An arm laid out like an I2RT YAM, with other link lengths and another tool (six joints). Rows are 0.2 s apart.
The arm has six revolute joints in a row. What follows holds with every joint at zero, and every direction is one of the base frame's. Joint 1 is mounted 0.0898 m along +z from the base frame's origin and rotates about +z. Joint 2 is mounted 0.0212 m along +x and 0.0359 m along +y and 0.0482 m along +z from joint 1 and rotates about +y. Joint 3 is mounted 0.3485 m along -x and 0.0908 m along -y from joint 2 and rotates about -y. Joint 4 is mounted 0.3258 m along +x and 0.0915 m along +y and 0.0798 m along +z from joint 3 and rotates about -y. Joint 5 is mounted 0.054 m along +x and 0.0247 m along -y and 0.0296 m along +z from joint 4 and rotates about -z. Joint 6 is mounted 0.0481 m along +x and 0.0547 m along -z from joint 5 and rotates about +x. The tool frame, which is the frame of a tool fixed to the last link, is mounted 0.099 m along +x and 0.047 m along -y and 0.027 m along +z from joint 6; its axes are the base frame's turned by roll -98.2, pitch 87.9 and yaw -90 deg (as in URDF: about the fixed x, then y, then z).
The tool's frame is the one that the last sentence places.
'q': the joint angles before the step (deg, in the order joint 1, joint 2, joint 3, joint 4, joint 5, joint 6). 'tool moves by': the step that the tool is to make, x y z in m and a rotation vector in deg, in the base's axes. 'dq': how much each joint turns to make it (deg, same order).
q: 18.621 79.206 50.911 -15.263 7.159 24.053
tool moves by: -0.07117 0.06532 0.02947 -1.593 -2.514 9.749
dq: 15.848 -9.600 -2.900 -5.578 6.196 2.330
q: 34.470 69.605 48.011 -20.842 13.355 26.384
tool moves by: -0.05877 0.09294 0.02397 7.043 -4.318 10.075
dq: 19.832 -1.330 1.091 3.318 6.218 8.065
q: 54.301 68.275 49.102 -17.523 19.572 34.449
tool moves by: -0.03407 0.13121 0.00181 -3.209 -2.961 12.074
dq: 15.155 14.860 10.493 3.512 4.936 -1.539
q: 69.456 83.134 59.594 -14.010 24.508 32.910
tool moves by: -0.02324 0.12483 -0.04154 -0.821 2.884 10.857
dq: 5.893 17.090 11.706 4.171 -5.448 -1.188
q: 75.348 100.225 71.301 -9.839 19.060 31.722
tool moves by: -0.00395 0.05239 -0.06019 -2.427 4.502 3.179
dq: 0.763 10.726 5.488 1.385 -4.286 1.337
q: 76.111 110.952 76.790 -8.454 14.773 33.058
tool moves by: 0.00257 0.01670 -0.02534 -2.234 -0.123 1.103
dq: 0.090 4.443 2.312 0.297 -0.284 -1.211
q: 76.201 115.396 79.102 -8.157 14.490 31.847
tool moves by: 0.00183 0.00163 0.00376 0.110 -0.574 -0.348
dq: 0.001 0.138 0.655 -0.237 0.621 -0.141
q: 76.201 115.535 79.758 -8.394 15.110 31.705
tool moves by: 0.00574 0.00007 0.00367 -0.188 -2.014 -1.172
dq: -0.071 0.379 0.520 0.355 2.181 -0.705
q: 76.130 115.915 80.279 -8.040 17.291 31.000
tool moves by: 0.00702 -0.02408 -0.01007 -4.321 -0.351 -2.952
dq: -0.711 -0.620 -1.840 -3.094 2.567 0.665
